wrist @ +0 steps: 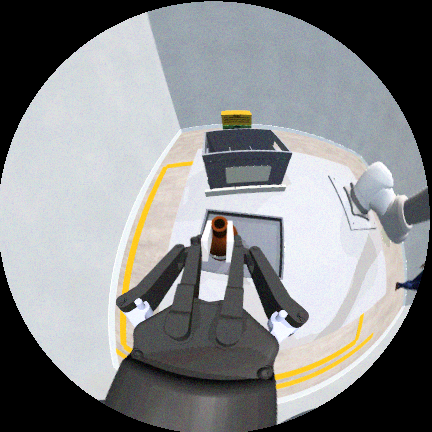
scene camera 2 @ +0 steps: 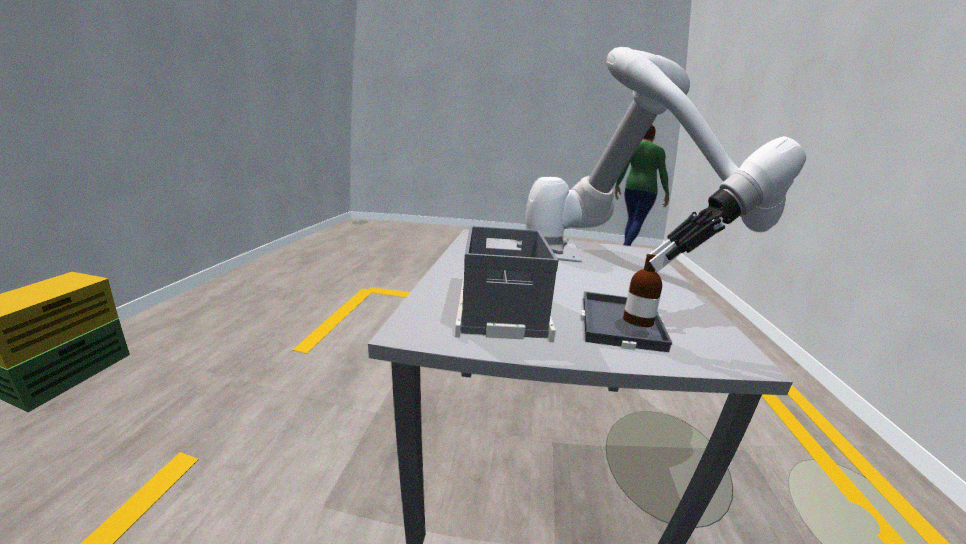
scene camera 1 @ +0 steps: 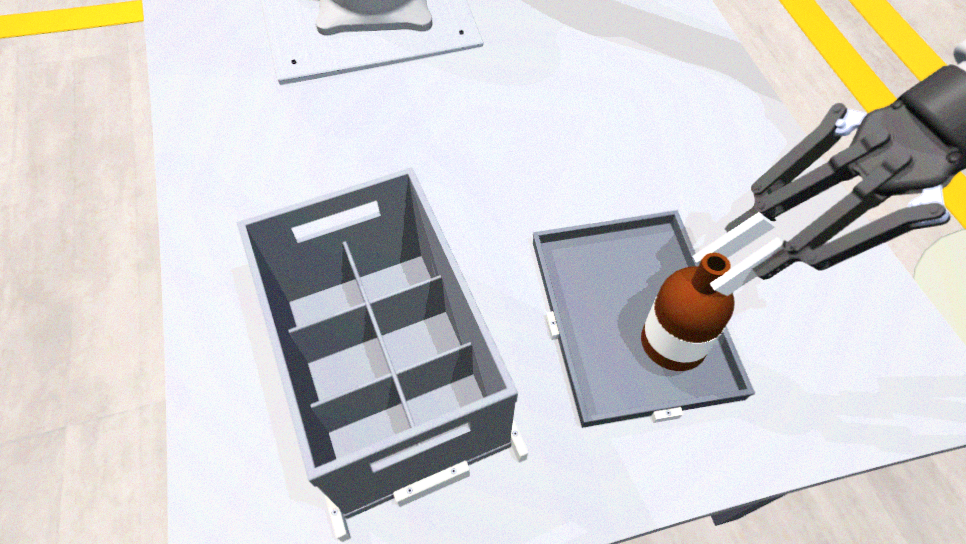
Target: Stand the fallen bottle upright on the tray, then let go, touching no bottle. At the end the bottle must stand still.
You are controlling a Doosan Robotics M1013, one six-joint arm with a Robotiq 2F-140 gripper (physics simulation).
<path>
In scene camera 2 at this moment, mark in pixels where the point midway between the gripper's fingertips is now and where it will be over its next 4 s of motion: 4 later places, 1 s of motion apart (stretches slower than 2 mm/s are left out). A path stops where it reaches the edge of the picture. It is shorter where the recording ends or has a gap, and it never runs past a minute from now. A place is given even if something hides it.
My gripper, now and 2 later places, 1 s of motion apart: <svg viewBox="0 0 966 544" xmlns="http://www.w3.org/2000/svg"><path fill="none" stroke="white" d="M650 264L647 266L689 233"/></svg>
</path>
